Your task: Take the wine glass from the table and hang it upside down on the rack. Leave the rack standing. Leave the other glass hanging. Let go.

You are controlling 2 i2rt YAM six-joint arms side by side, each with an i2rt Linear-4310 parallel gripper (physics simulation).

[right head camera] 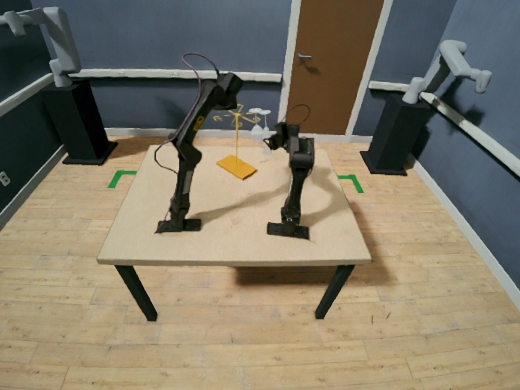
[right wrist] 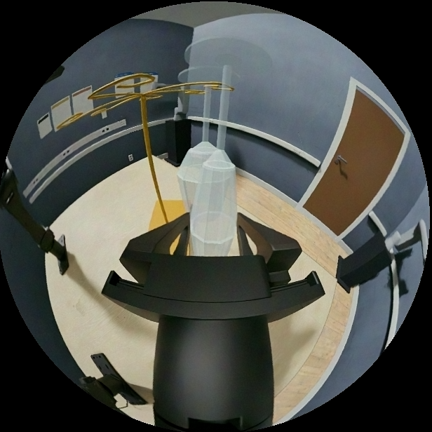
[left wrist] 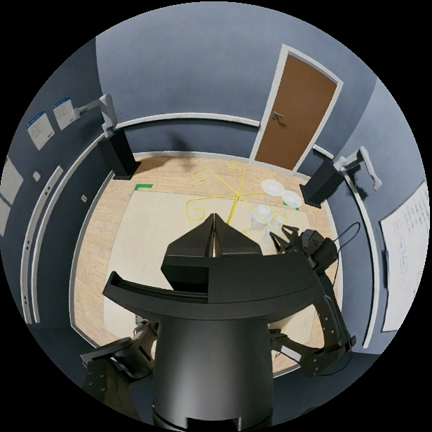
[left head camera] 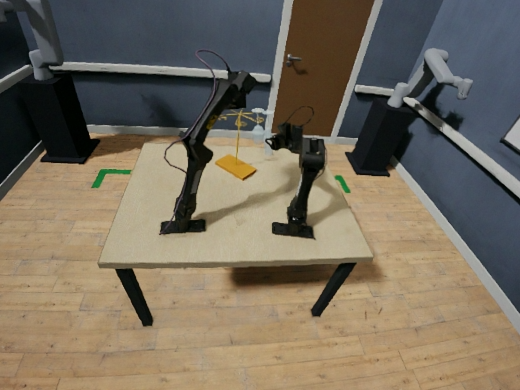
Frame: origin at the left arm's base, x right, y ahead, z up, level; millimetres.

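Seen in the pictures: right gripper, between the fingertips: (right head camera: 266, 138) (left head camera: 268, 138); left arm's base, origin of its link: (right head camera: 179, 226) (left head camera: 183, 227); right arm's base, origin of its link: (right head camera: 287, 231) (left head camera: 292, 230).
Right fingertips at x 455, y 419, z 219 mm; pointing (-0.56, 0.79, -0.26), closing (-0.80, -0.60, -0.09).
Offsets run from my right fingertips to a thing's top centre. "spot": to the spot under its first point. Level surfaces: height alone.
The yellow rack {dx -163, dy +26, dz +130 mm} (left head camera: 237, 145) (right head camera: 237, 142) (right wrist: 150, 150) stands upright on its flat base. The other glass {dx -52, dy +45, dz +145 mm} (left head camera: 258, 134) (right head camera: 257, 132) (left wrist: 272, 187) hangs upside down from a curled arm of the rack. My right gripper (left head camera: 270, 143) (right head camera: 268, 143) (left wrist: 273, 227) (right wrist: 213, 216) is shut on the wine glass {spot: dx +3, dy -31, dz -44 mm} (left head camera: 268, 148) (right head camera: 267, 147) (left wrist: 291, 199) (right wrist: 220, 185), holding it by the bowl, upside down with its foot up, close beside the hanging glass. Its stem overlaps the arm's end in the right wrist view; whether they touch is unclear. My left gripper (left wrist: 213, 218) is shut and empty, left of the glasses.
The pale table {dz -219 mm} (left head camera: 235, 245) (right head camera: 235, 245) bears both arm bases and the rack. The left arm (left head camera: 195, 155) (right head camera: 187, 160) reaches up and over toward the rack's left side. Grey robot arms on black pedestals (left head camera: 60, 117) (left head camera: 382, 132) stand beyond the table on both sides.
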